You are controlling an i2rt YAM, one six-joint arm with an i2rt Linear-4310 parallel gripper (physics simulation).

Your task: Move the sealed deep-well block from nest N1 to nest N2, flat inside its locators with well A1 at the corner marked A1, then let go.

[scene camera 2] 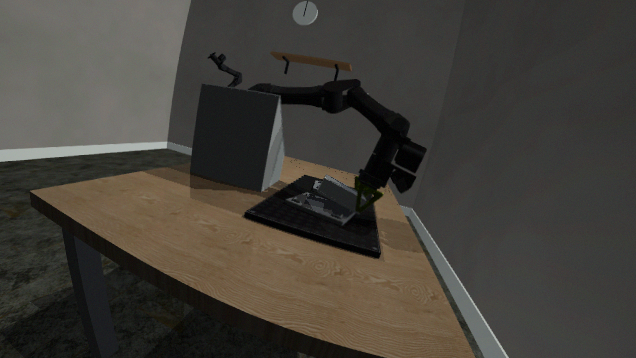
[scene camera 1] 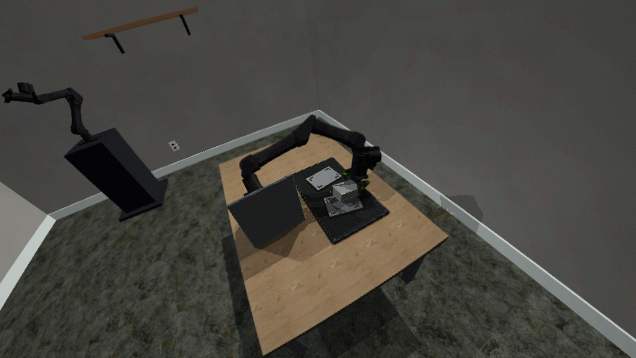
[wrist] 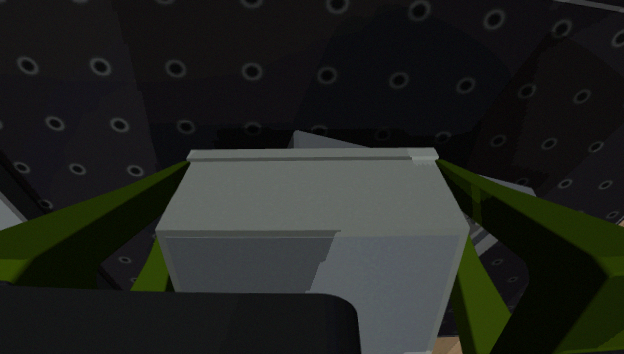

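Where they show: gripper, fingertip midpoint: [scene camera 2: 356,207] [wrist: 312,176]; arm's base, origin of the base link: [scene camera 2: 241,116] [scene camera 1: 256,193].
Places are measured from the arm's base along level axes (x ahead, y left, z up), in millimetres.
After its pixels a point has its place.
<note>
The pale grey deep-well block [scene camera 1: 345,190] @(z -116, x 372, y -84 mm) [scene camera 2: 336,190] @(z -130, x 377, y -103 mm) [wrist: 312,197] @(z -154, x 450, y -51 mm) is between the fingers of my gripper [scene camera 1: 355,181] @(z -173, x 438, y -53 mm) [scene camera 2: 361,196] @(z -173, x 438, y -53 mm) [wrist: 312,176] @(z -173, x 438, y -53 mm), with a green finger against each side in the wrist view. My gripper is shut on it. The block is tilted and hangs over the near nest plate [scene camera 1: 345,210] @(z -183, x 337, y -139 mm) [scene camera 2: 327,214] @(z -183, x 375, y -146 mm); whether its low edge touches the plate is unclear. The far nest plate [scene camera 1: 324,178] @(z -183, x 352, y 116 mm) carries no block and has dark corner marks. The nest labels and the A1 mark are not readable, and well A1 cannot be made out.
Both nest plates are on a black perforated board [scene camera 1: 367,219] @(z -195, x 399, y -226 mm) [scene camera 2: 350,241] @(z -195, x 445, y -229 mm) [wrist: 215,97] @(z -195, x 453, y -18 mm) on the wooden table [scene camera 1: 320,280] @(z -208, x 96, y -364 mm) [scene camera 2: 210,255] @(z -208, x 245, y -411 mm). A tall dark grey panel [scene camera 1: 270,212] @(z -52, x 22, y -85 mm) [scene camera 2: 235,137] @(z -64, x 45, y -82 mm) stands beside the board. A second arm [scene camera 1: 75,102] stands on a pedestal [scene camera 1: 107,172] away from the table.
</note>
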